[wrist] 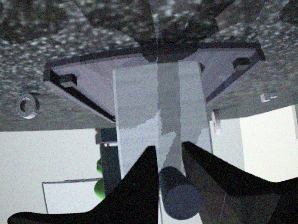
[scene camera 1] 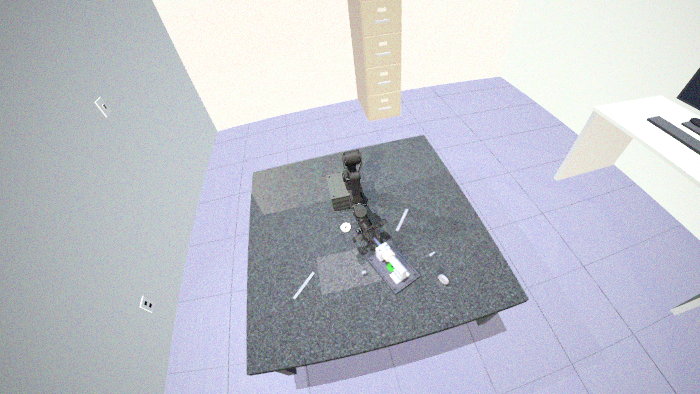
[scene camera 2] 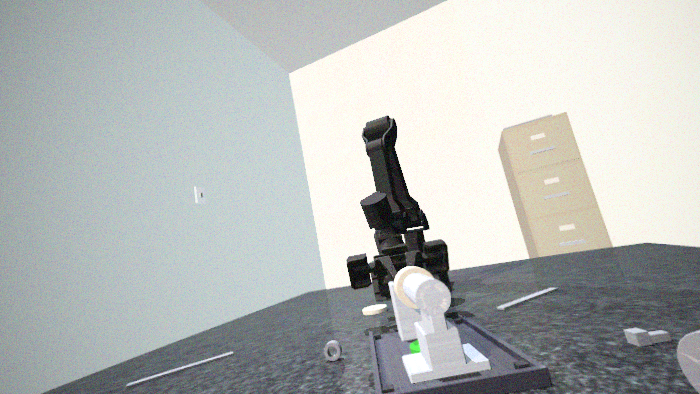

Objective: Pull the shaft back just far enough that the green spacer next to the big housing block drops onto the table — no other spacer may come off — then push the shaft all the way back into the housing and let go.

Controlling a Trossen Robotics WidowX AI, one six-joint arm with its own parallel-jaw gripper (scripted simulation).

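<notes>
The gripper (scene camera 2: 408, 291), which appears in the wrist view as well (wrist: 168, 151), shares the scene with a housing block (wrist: 158, 95).
</notes>
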